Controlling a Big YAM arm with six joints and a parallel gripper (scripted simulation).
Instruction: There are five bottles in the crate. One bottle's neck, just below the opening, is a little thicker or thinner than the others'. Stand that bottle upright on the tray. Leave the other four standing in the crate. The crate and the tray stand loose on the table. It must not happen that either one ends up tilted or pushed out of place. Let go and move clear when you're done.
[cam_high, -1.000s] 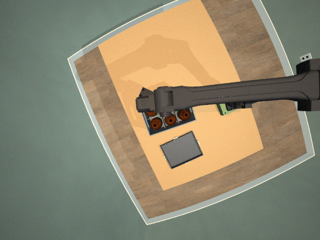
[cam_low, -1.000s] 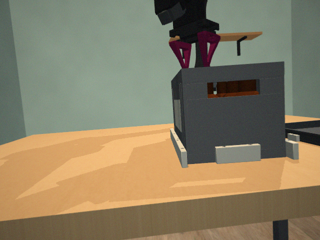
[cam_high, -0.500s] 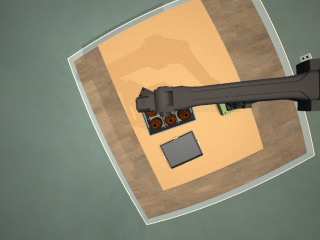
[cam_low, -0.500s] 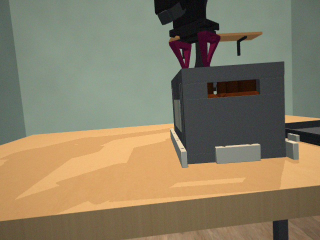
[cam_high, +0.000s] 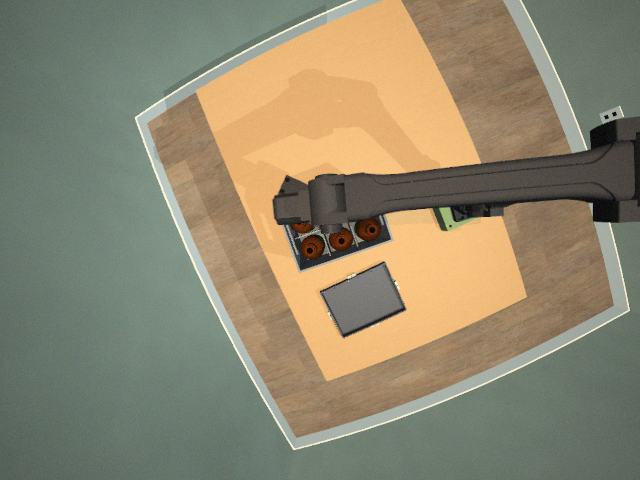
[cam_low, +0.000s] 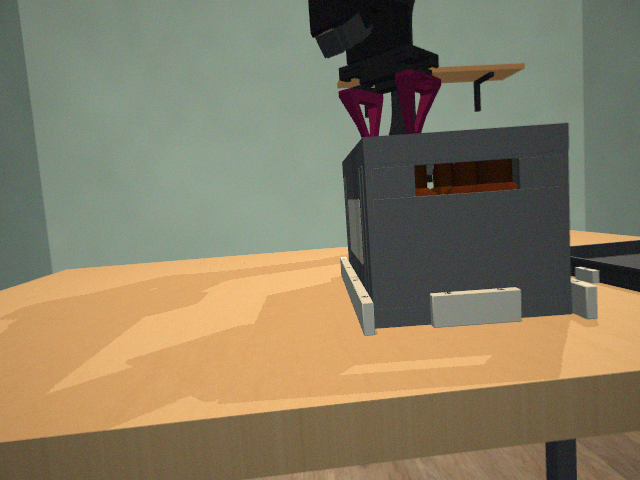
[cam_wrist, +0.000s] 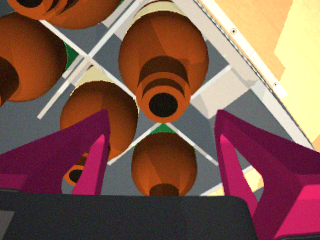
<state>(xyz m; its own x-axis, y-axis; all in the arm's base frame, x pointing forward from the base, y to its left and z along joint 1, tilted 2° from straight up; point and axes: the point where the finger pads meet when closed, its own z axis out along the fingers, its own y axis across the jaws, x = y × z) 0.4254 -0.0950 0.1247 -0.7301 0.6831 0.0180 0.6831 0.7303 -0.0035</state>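
The dark grey crate is 40 mm to the left of my hand and 100 mm below it. Also, from my hand: grey tray: 20 mm behind, 330 mm to the left, 170 mm below.
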